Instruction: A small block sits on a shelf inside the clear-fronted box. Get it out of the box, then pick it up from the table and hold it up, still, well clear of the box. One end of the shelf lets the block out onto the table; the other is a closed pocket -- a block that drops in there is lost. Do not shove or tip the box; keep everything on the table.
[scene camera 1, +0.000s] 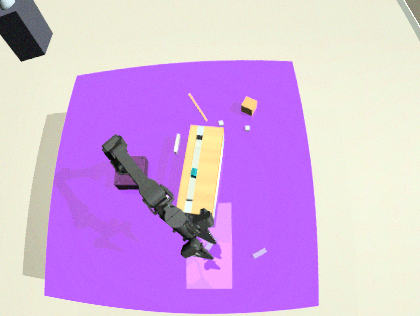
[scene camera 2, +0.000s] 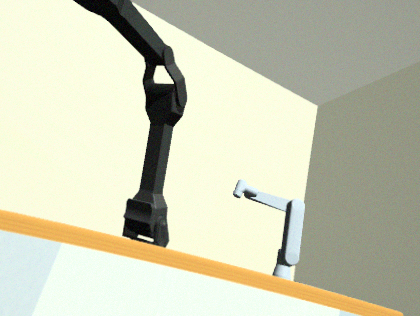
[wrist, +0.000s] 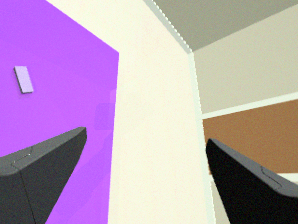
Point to my gripper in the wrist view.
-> At 147, 138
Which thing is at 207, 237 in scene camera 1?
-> My gripper.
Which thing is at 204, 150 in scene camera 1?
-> A long orange box.
